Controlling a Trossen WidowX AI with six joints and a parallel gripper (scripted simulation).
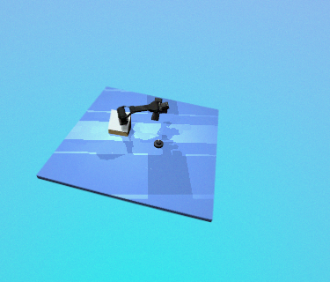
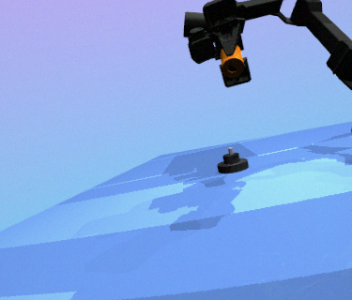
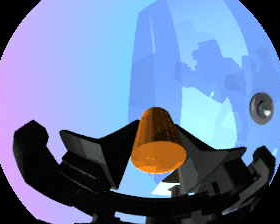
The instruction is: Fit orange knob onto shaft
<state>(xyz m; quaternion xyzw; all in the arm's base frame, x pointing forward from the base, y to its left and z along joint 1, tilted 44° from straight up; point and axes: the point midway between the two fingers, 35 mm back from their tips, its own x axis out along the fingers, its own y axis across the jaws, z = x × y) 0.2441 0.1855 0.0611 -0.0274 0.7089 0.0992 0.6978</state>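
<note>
Right now the orange knob is 3 cm to the right of my gripper tip and 2 cm above it. From my gripper tip the other things lie so: silver shaft (8 cm ahead, 17 cm to the right, 21 cm below).
</note>
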